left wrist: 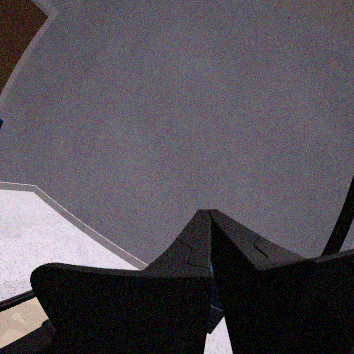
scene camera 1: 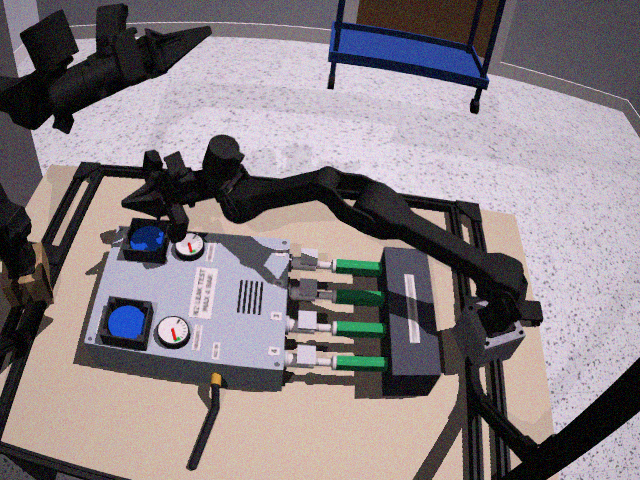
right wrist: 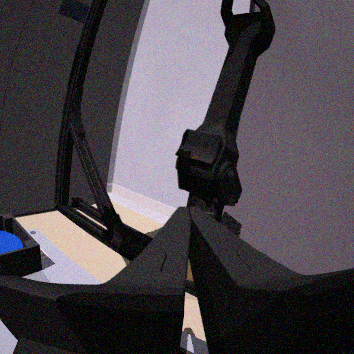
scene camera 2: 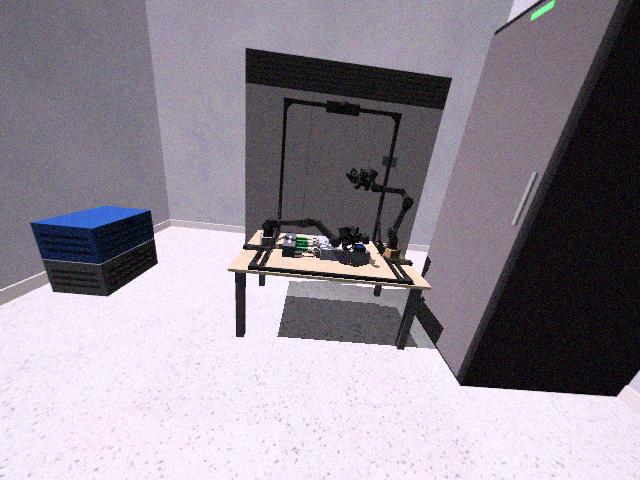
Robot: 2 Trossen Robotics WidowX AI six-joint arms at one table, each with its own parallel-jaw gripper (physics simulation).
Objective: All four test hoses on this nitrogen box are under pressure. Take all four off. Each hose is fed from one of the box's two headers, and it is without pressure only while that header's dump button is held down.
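Places are measured from the left arm's base along level axes (x back, y right, z up), in centimetres.
Pixels of known places: left gripper, fingertip midpoint: (left wrist: 206, 218) (scene camera 1: 211, 29) (scene camera 2: 345, 173); right gripper, fingertip midpoint: (scene camera 1: 121, 204) (right wrist: 186, 216) (scene camera 2: 365, 234); left arm's base, link origin: (scene camera 1: 21, 264) (scene camera 2: 391, 247); right arm's base, link origin: (scene camera 1: 496, 320) (scene camera 2: 267, 235).
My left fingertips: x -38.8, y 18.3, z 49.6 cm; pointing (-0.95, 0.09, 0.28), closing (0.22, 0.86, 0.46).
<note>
Ahead of a thing's pixels: the offset from my left fingertips to its top centre. "pt": to the spot under its first point.
The grey nitrogen box (scene camera 1: 227, 325) (scene camera 2: 330, 254) carries an upper blue dump button (scene camera 1: 147, 238) (right wrist: 9, 242), partly shaded, and a lower one @(pt dx +17.2, dy +1.8, dz -48.4 cm) (scene camera 1: 126, 321). Two gauges (scene camera 1: 189, 246) (scene camera 1: 173, 331) have red needles. Four green hoses (scene camera 1: 357, 266) (scene camera 1: 359, 297) (scene camera 1: 359, 328) (scene camera 1: 360, 362) run in line with light fittings at the box's right side. My right gripper (scene camera 1: 124, 203) (right wrist: 186, 216) is shut and empty, above and beyond the upper button in scene camera 1; the button shows left of its fingers in the right wrist view. My left gripper (scene camera 1: 210, 29) (left wrist: 206, 218) is shut and empty, high above the table's back left.
A dark block @(pt dx -26.2, dy +21.1, dz -50.0 cm) (scene camera 1: 408, 356) stands at the hoses' right ends. A black lead @(pt dx +9.7, dy +21.9, dz -56.6 cm) (scene camera 1: 204, 434) with a yellow collar leaves the box's front. My right arm (scene camera 1: 372, 198) spans behind the hoses. Black frame rails (scene camera 1: 67, 219) edge the table. A blue cart (scene camera 1: 408, 51) stands on the floor beyond.
</note>
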